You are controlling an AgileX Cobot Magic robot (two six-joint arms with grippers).
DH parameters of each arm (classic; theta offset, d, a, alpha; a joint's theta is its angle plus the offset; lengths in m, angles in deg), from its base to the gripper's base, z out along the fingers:
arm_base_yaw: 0 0.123 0 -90
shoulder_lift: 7.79 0 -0.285 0
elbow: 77.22 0 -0.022 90
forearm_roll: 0 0.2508 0 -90
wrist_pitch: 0 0 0.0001 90
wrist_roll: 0 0.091 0 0
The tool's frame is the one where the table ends.
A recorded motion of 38 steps. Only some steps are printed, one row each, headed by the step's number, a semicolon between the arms.
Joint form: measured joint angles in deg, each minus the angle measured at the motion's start. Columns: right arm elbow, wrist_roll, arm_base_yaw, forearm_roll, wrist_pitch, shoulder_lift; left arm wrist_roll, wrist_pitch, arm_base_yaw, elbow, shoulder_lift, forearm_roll.
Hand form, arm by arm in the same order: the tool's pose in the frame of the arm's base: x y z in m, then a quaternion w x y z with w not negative. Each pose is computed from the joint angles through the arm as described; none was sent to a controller.
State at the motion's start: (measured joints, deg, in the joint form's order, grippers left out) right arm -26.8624 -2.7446 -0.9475 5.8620 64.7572 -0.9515; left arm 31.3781 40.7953 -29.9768 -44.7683 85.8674 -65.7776
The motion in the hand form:
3: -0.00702 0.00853 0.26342 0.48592 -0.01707 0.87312 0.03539; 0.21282 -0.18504 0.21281 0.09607 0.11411 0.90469 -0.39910
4: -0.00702 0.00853 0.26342 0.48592 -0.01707 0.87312 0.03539; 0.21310 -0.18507 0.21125 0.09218 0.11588 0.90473 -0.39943
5: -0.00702 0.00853 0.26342 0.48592 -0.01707 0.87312 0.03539; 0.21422 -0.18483 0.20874 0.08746 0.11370 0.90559 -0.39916
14: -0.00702 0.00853 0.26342 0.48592 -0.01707 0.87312 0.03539; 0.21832 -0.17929 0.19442 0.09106 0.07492 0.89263 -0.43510
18: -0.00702 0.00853 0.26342 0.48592 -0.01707 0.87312 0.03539; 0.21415 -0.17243 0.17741 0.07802 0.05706 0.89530 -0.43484
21: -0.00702 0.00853 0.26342 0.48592 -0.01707 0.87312 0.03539; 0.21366 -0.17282 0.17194 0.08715 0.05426 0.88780 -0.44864
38: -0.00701 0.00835 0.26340 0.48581 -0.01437 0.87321 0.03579; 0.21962 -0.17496 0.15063 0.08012 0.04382 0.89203 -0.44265
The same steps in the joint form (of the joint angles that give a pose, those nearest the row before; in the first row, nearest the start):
3: 0.00 0.00 0.00 0.00 0.00 0.00; 1.68 0.46 0.24 0.00 1.04 -0.79
4: 0.00 0.00 0.00 0.00 0.00 0.00; 2.04 0.87 0.36 0.00 1.40 -0.86
5: 0.00 0.00 0.00 0.00 0.00 0.00; 2.19 1.13 0.59 0.00 1.95 -1.01
14: 0.00 0.00 0.00 0.00 0.00 0.00; 11.68 1.46 2.86 3.23 3.98 -12.78
18: 0.00 0.00 0.00 0.00 0.00 0.00; 15.63 1.59 3.92 6.42 5.44 -16.45
21: 0.00 0.00 0.00 0.00 0.00 0.00; 21.31 1.95 4.00 7.75 6.39 -21.89
38: 0.00 0.35 0.00 -0.12 0.00 0.00; 26.66 1.36 4.00 8.02 11.19 -26.38

